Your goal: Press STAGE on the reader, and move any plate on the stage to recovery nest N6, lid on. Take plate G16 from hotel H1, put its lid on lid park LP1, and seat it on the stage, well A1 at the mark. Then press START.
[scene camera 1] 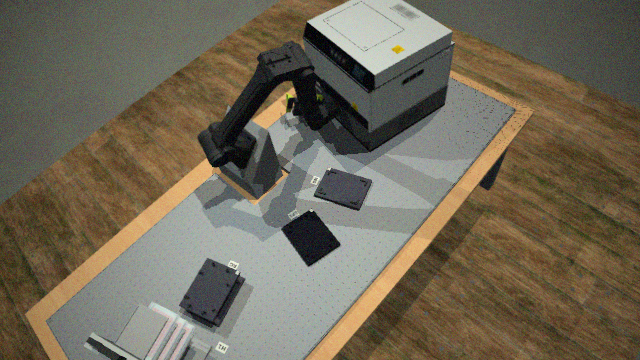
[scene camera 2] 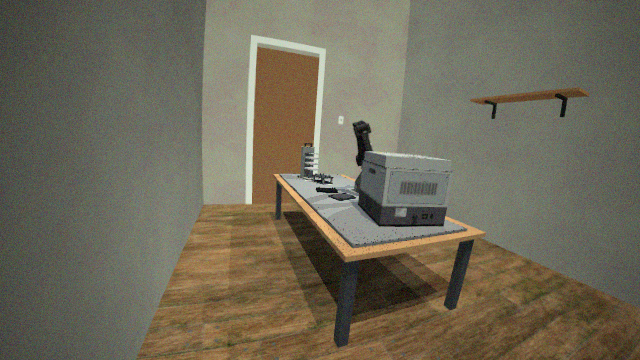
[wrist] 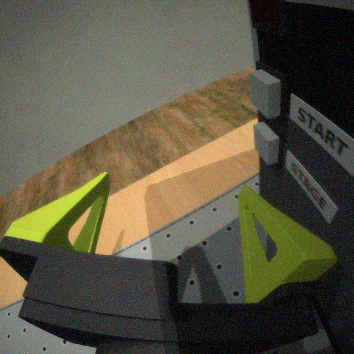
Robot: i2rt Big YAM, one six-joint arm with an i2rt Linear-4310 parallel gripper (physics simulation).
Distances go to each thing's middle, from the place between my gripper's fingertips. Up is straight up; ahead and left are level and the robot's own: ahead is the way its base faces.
My gripper is now 30 mm short of the STAGE button (wrist: 266, 141), 60 mm to the right of it and 20 mm below it. Also, from my hand: plate reader (scene camera 1: 391, 99) (230 mm ahead, 210 mm to the left, 80 mm above); then recovery nest N6 (scene camera 1: 340, 187) (390 mm ahead, 190 mm to the right, 50 mm below); then START button (wrist: 264, 88) (30 mm ahead, 60 mm to the left, 60 mm above).
